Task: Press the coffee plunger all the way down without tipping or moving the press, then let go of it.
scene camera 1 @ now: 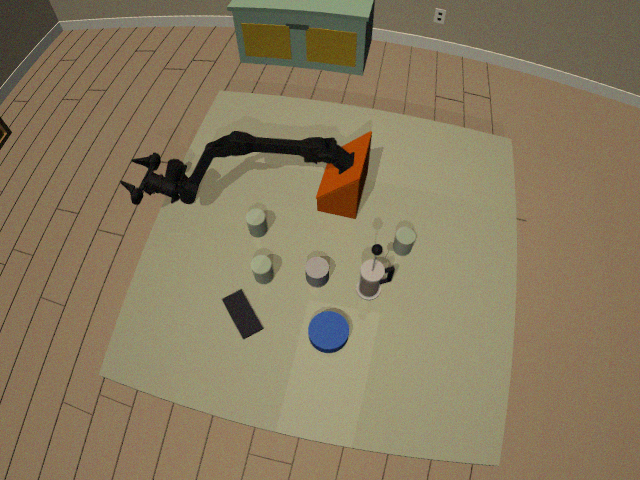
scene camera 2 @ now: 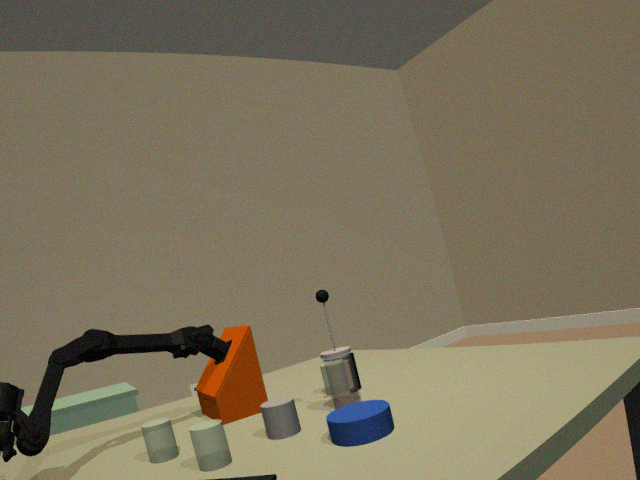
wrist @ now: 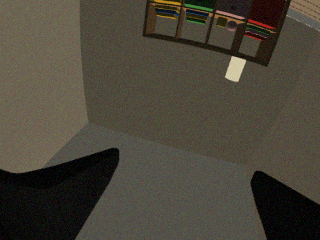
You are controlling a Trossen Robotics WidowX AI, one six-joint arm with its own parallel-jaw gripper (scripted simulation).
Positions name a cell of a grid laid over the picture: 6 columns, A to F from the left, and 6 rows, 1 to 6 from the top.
Labels:
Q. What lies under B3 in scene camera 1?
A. My gripper.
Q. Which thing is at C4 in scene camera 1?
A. A dark slab.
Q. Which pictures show the coffee press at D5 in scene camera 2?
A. Scene camera 1 and scene camera 2 only.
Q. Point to a blue disc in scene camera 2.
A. D6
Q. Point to a blue disc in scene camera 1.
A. D5

